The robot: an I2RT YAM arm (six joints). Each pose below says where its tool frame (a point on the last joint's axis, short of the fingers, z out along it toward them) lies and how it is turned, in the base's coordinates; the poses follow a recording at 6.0 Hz.
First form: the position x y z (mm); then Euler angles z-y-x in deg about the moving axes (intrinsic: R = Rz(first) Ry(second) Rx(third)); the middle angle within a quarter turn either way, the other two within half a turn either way.
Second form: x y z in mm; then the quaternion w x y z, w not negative. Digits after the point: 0 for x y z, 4 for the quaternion.
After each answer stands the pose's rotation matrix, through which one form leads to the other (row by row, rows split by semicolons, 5 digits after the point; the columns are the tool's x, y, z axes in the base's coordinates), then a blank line. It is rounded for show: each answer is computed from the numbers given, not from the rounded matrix.
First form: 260, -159, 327, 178.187, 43.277, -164.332
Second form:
260, -159, 327, 0.3633, 0.0648, 0.9199, -0.1325
-0.72768 0.21550 0.65118; 0.02303 0.95650 -0.29081; -0.68553 -0.19662 -0.70100

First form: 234, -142, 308, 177.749, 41.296, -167.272
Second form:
234, -142, 308, 0.3483, 0.0573, 0.9291, -0.1106
-0.75073 0.18360 0.63458; 0.02951 0.96896 -0.24544; -0.65995 -0.16553 -0.73285

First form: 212, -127, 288, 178.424, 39.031, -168.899
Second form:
212, -127, 288, 0.3312, 0.0452, 0.9376, -0.0957
-0.77651 0.14819 0.61243; 0.02136 0.97758 -0.20946; -0.62974 -0.14957 -0.76227

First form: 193, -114, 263, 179.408, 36.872, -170.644
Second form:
193, -114, 263, 0.3148, 0.0307, 0.9454, -0.0790
-0.79994 0.10774 0.59034; 0.00827 0.98564 -0.16868; -0.60003 -0.13005 -0.78934

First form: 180, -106, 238, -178.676, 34.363, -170.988
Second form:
180, -106, 238, 0.2953, 0.0122, 0.9526, -0.0717
-0.82526 0.06557 0.56094; -0.01907 0.98943 -0.14372; -0.56443 -0.12930 -0.81529

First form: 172, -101, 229, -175.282, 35.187, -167.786
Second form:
172, -101, 229, 0.3045, -0.0069, 0.9483, -0.0890
-0.81451 0.04111 0.57870; -0.06722 0.98408 -0.16452; -0.57625 -0.17291 -0.79878

